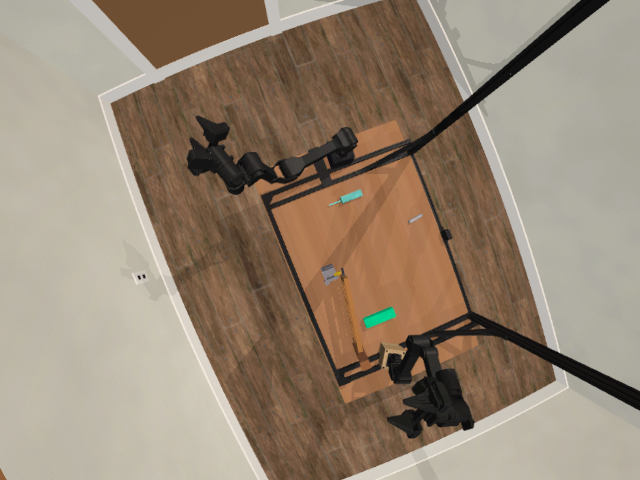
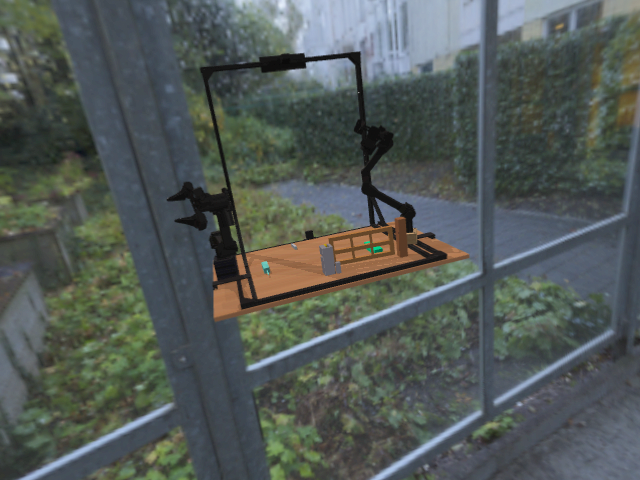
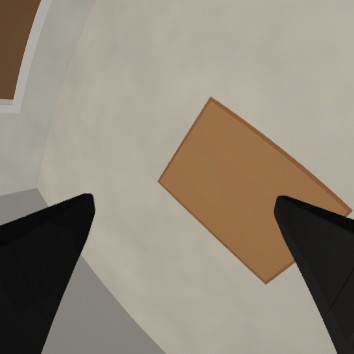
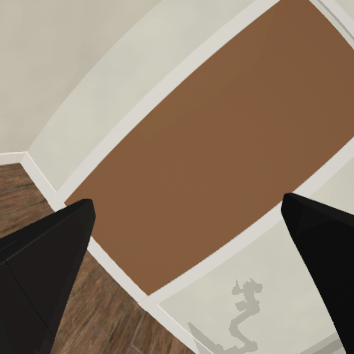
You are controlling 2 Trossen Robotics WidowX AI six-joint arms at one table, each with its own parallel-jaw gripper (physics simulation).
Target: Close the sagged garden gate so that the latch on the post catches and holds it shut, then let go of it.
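Places are measured from the left arm's base along level axes (x ahead, y left, z up), in centimetres.
Pixels of known places: left gripper, fingertip midpoint: [image 1: 395,411] [image 2: 370,131] [image 3: 186,204]; right gripper, fingertip midpoint: [image 1: 193,127] [image 2: 170,210] [image 4: 189,205]; left arm's base at its link origin: [image 1: 393,360] [image 2: 407,231]; right arm's base at its link origin: [image 1: 340,149].
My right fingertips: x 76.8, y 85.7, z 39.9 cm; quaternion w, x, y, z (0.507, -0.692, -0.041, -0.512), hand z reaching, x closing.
Observation:
For each thing: its top centre in the pictures, then the offset to it from my right fingertips. "spot": a spot on its surface instead.
- brown hinge post at a spot on its surface: [image 1: 363,359] spot: dz -29.3, dx -73.1, dy -68.4 cm
- grey latch post at a spot on its surface: [image 1: 328,274] spot: dz -33.7, dx -40.6, dy -48.6 cm
- yellow latch piece at a spot on its surface: [image 1: 338,274] [image 2: 325,244] spot: dz -34.0, dx -40.0, dy -52.7 cm
- green block at its top centre: [image 1: 380,318] [image 2: 372,245] dz -44.2, dx -59.0, dy -77.0 cm
- teal-handled tool at its top centre: [image 1: 345,198] [image 2: 265,266] dz -44.7, dx -6.4, dy -51.8 cm
- small grey bar at its top centre: [image 1: 416,218] [image 2: 293,245] dz -45.8, dx -9.7, dy -86.9 cm
The brown barred gate [image 1: 350,310] [image 2: 391,241] stands upright between the brown hinge post [image 1: 363,359] [image 2: 401,237] and the grey latch post [image 1: 328,274] [image 2: 327,259]. Its free end is close beside the grey post. A yellow latch piece [image 1: 338,274] [image 2: 326,245] lies between them at the top; whether it has caught is too small to tell. My left gripper [image 1: 397,409] [image 3: 186,204] is open and empty, high and beyond the table's edge near the hinge end. My right gripper [image 1: 194,128] [image 2: 172,210] [image 4: 189,205] is open and empty, off the table's opposite end. Neither touches the gate.
A green block [image 1: 379,317] [image 2: 377,249] lies near the gate. A tan wooden box [image 1: 391,355] [image 2: 411,238] sits by the left arm's base. A teal-handled tool [image 1: 351,196] [image 2: 265,267] and a small grey bar [image 1: 415,218] [image 2: 294,246] lie farther off. Black frame rails edge the table.

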